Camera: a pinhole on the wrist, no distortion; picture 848 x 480 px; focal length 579.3 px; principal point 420.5 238.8 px. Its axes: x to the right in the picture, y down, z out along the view. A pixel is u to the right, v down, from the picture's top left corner.
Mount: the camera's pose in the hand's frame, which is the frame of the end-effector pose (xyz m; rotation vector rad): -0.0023 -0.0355 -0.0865 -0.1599 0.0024 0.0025
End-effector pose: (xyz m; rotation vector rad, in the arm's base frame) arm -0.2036 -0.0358 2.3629 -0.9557 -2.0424 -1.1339
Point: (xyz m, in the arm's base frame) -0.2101 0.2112 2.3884
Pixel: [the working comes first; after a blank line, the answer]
In the camera's frame: 0.0984 0.0850 0.3110

603.8 397.1
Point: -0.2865 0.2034 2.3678
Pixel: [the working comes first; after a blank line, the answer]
In the camera's frame: 0.1223 0.0092 0.3136

646.3 255.8
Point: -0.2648 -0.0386 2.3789
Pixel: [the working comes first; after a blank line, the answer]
In the camera's frame: 0.0476 -0.0223 0.0843

747.9 85.7
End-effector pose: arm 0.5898 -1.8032 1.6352 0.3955 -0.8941 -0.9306
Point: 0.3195 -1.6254 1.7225
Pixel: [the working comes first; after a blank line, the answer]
In the camera's frame: -0.1798 -0.0081 0.3709

139.7 226.1
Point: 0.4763 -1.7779 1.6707
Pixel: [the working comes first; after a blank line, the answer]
In the camera's frame: -0.0342 -0.0186 0.2000

321.5 184.8
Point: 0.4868 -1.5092 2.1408
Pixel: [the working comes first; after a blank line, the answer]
In the camera's frame: -0.0227 0.3881 0.5574

outside the picture
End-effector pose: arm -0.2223 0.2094 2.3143 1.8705 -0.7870 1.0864
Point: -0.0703 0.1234 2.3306
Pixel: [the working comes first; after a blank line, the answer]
In the camera's frame: 0.0918 -0.0762 0.2061

678.4 24.6
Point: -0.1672 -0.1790 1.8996
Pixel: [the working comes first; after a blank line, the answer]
In the camera's frame: -0.3025 -0.0555 0.5677

111.8 182.2
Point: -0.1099 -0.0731 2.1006
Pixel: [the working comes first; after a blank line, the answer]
In the camera's frame: -0.1095 -0.0642 0.4351

274.6 153.4
